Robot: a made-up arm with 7 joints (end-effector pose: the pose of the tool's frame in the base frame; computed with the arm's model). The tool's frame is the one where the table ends.
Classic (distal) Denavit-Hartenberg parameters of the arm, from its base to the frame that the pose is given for. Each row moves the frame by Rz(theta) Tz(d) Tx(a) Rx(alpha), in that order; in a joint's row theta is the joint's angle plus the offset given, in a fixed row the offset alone. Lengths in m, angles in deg.
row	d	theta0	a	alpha
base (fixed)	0.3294	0	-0.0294	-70
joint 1	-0.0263	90	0.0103	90
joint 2	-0.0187	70	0.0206	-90
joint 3	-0.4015	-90	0.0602	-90
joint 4	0.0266	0	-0.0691	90
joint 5	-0.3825	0	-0.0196	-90
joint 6	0.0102	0	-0.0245	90
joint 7	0.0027	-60.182	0.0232	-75.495
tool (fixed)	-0.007	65.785	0	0
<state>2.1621 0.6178 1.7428 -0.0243 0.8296 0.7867 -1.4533</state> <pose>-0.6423 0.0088 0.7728 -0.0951 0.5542 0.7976 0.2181</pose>
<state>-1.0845 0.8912 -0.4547 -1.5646 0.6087 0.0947 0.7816</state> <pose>0.6043 0.0487 0.4507 -0.3413 -0.2960 -0.4958 0.7417</pose>
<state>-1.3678 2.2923 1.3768 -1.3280 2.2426 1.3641 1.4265</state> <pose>-0.5976 0.2577 0.6097 -0.4447 -0.2112 -0.7051 0.5103</pose>
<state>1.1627 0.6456 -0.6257 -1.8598 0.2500 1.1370 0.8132</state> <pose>-0.2899 0.0473 -0.1865 -0.3279 0.6997 0.3243 0.5457</pose>
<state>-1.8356 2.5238 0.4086 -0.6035 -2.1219 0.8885 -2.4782</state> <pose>-0.5810 0.4181 0.5200 -0.3271 0.9281 0.1319 0.1193</pose>
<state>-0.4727 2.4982 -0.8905 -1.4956 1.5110 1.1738 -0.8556</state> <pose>0.1693 0.4739 0.6209 0.2192 0.6535 0.1321 0.7123</pose>
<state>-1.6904 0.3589 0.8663 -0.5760 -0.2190 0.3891 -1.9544</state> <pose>0.7453 0.0974 0.5041 0.5531 -0.0585 -0.1194 0.8224</pose>
